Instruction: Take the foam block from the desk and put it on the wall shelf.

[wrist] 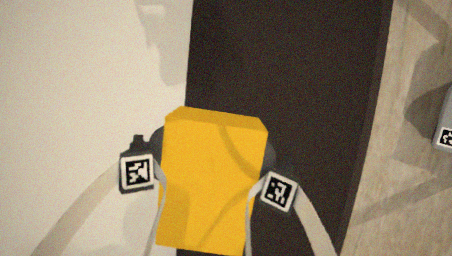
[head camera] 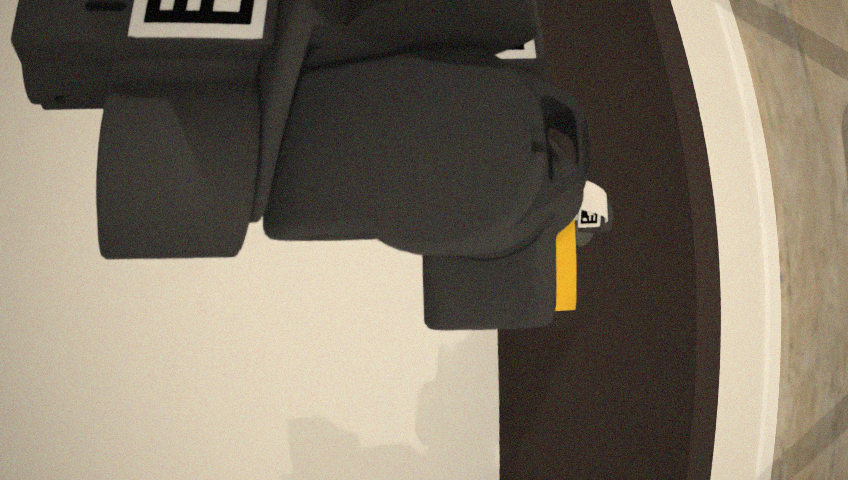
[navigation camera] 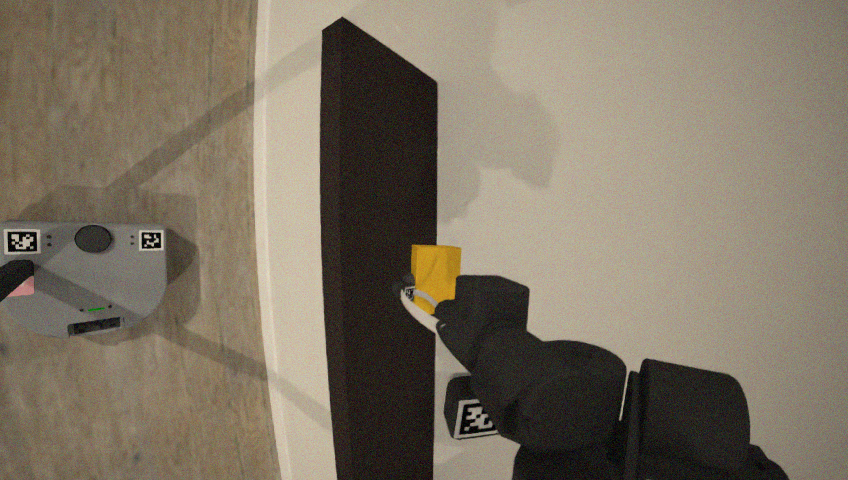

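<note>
The yellow foam block [head camera: 565, 273] [navigation camera: 436, 267] [wrist: 210, 170] is between the fingers of my gripper [navigation camera: 429, 289] [wrist: 213, 150], which is shut on it, one fingertip at each side. The dark brown wall shelf [head camera: 595, 392] [navigation camera: 386, 178] [wrist: 285, 60] lies beneath the block in the wrist view. In the navigation camera view the block overlaps the shelf's wall-side edge. The gap between block and shelf top cannot be judged. In the head camera view the wrist hides most of the block and one finger. The desk does not show.
The pale wall [head camera: 178, 356] [navigation camera: 654, 178] [wrist: 75, 75] runs along the shelf's back edge. The wrist and arm parts [head camera: 404, 148] [navigation camera: 565, 392] are close to the wall. My grey base [navigation camera: 124, 279] stands on the wooden floor [navigation camera: 148, 118] [wrist: 400, 215] on the shelf's open side.
</note>
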